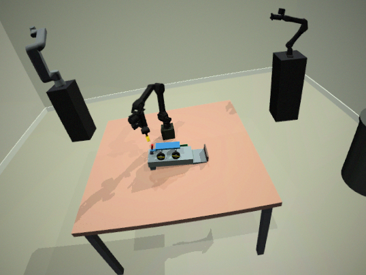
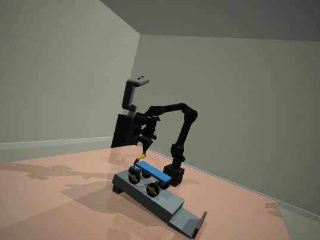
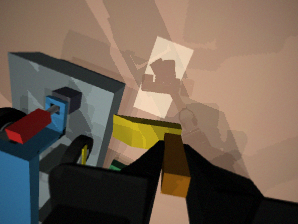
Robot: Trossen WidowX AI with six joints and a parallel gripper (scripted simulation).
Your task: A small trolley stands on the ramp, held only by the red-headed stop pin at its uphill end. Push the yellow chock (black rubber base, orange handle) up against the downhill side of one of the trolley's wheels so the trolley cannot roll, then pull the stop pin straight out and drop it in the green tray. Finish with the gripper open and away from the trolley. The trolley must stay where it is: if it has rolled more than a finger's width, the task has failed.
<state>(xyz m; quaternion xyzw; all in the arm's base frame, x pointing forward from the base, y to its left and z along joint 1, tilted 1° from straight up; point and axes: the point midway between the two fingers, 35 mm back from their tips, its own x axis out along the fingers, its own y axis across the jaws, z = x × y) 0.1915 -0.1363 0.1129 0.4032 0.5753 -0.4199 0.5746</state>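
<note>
Right now my gripper tip is 20 mm short of the yellow chock, 10 mm to the right of it and 10 mm above it. From my gripper tip the other things lie so: trolley: 140 mm ahead, 170 mm to the left, 60 mm below; grey ramp: 140 mm ahead, 170 mm to the left, 130 mm below; stop pin: 130 mm ahead, 50 mm to the left, 40 mm below.
</note>
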